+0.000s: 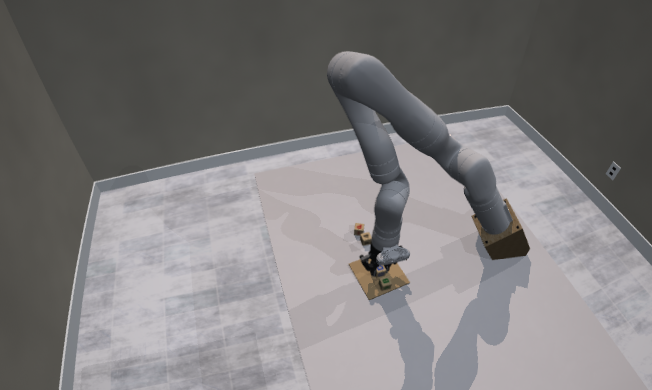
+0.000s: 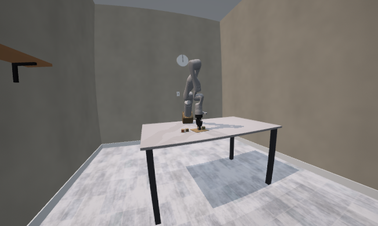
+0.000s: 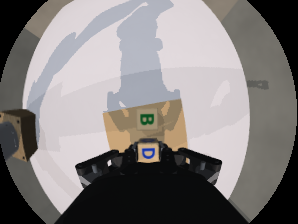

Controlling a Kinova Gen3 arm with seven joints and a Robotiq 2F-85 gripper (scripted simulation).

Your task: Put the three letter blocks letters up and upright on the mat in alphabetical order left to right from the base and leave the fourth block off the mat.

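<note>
The tan mat is 20 mm below my hand. Round my hand: block: 130 mm to the right, 10 mm below.
</note>
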